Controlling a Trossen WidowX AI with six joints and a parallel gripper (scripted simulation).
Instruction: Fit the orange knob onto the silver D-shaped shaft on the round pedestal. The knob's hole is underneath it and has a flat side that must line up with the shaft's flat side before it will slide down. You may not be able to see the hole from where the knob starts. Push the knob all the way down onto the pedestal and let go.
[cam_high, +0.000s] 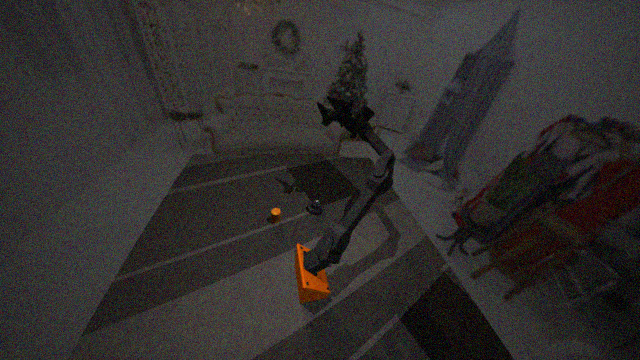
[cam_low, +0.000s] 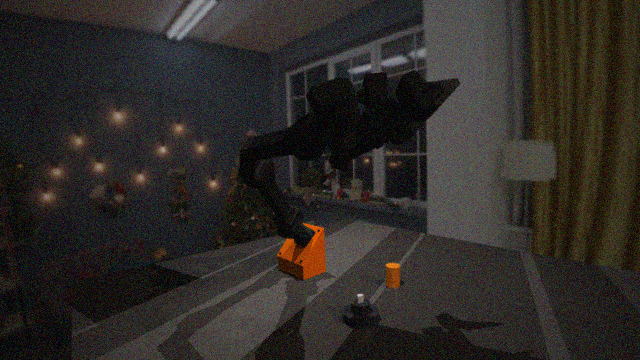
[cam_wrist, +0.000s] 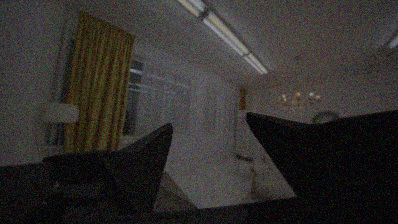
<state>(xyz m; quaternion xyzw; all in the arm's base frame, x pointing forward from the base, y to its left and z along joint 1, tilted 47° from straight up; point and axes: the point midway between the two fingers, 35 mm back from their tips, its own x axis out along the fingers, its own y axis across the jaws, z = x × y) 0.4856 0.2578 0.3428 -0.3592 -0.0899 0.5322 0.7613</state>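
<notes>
My gripper tip is 29 cm past the orange knob, 18 cm to the right of it and 44 cm above it. Also, from my gripper tip: round pedestal: 22 cm behind, 2 cm to the right, 45 cm below.
</notes>
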